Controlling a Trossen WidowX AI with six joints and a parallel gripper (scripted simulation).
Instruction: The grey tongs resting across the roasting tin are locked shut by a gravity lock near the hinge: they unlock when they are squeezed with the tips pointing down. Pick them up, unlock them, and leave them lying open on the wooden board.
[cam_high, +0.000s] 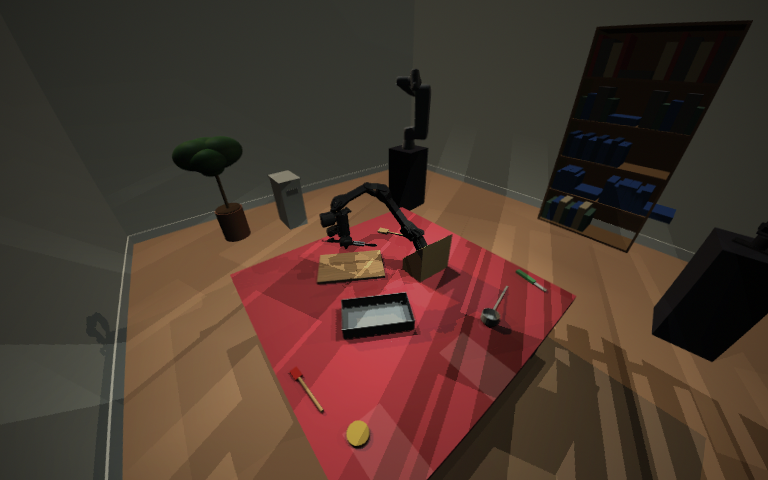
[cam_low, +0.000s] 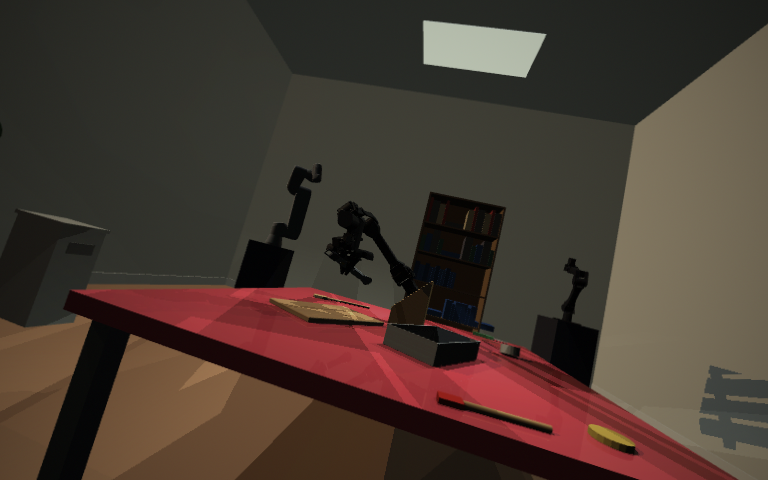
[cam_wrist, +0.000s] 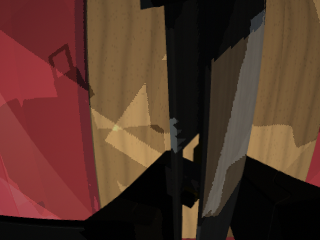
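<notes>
Right now the wooden board is 15 cm below my gripper tip, 3 cm behind it and 2 cm to the right of it. The rest, counted from my gripper tip: red-headed spatula 52 cm ahead, 37 cm to the left, 15 cm below; then roasting tin 35 cm to the left, 13 cm below, 12 cm ahead.
</notes>
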